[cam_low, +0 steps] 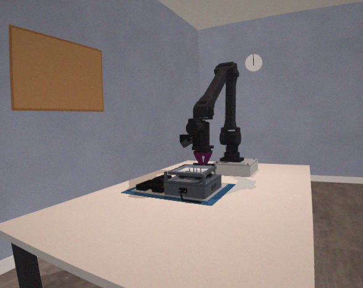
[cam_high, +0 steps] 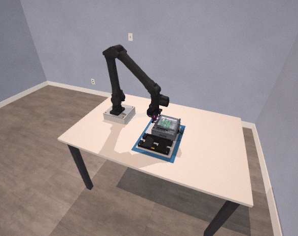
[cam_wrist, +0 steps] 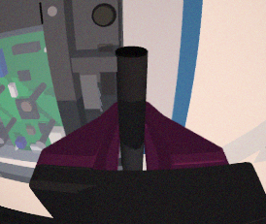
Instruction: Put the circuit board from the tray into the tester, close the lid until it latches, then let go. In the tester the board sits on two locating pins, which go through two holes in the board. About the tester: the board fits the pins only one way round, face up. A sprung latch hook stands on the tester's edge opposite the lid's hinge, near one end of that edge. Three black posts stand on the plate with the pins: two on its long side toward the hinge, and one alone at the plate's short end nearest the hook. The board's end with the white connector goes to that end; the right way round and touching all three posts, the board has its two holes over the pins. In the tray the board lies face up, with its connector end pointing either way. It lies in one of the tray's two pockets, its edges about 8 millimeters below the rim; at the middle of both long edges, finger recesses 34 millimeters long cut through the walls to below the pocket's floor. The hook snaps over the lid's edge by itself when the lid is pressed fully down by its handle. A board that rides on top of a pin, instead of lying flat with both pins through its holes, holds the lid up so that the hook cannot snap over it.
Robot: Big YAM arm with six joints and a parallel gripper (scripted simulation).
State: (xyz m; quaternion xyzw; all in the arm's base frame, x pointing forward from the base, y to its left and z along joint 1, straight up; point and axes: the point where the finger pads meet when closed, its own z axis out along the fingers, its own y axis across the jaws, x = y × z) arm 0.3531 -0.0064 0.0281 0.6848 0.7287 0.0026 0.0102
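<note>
The small latch hook lies 6 cm to the left of my hand and 2 cm ahead of it. Round my hand: clear lid 9 cm ahead, 1 cm to the left; then green circuit board 8 cm ahead, 1 cm to the left, 1 cm below.
</note>
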